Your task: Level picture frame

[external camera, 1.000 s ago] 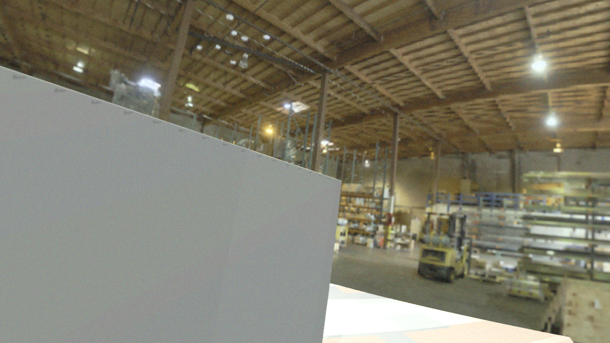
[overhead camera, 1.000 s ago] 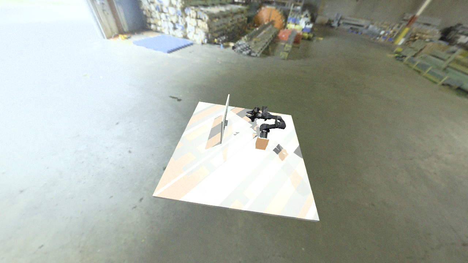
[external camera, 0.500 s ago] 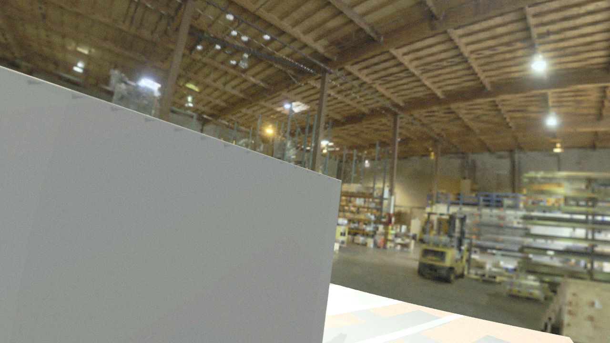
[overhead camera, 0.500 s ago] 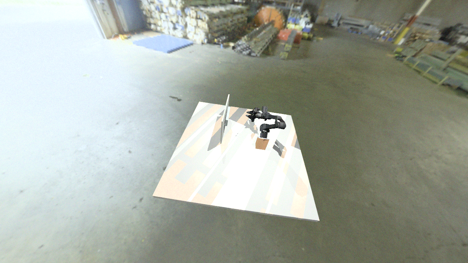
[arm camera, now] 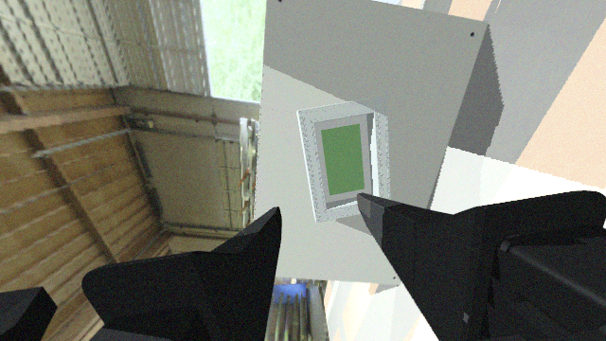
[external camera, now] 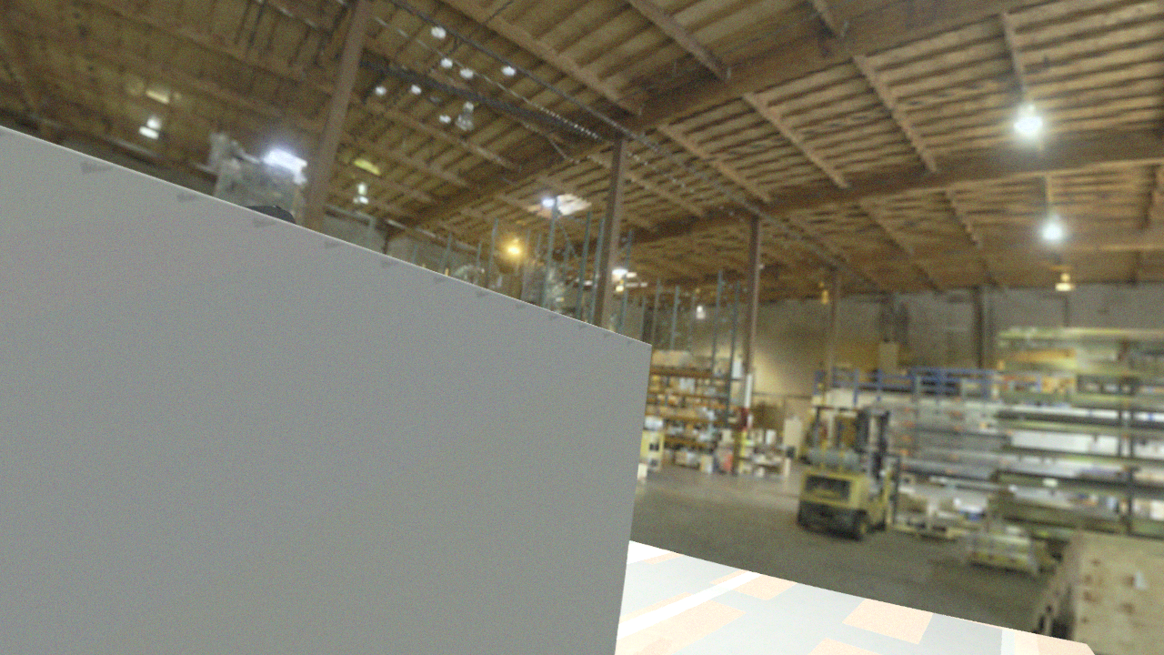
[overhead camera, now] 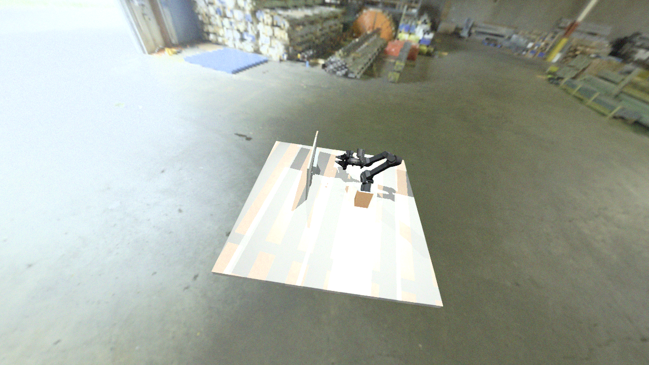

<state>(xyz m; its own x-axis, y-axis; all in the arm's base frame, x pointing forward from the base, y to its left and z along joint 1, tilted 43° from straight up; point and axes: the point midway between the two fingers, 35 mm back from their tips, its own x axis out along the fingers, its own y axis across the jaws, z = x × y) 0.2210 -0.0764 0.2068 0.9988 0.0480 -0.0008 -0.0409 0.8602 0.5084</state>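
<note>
Right now my gripper tip is 16 cm short of the picture frame and 6 cm above it. The rest, counted from my gripper tip: wall panel (17 cm ahead, 8 cm below, 2 cm to the left).
</note>
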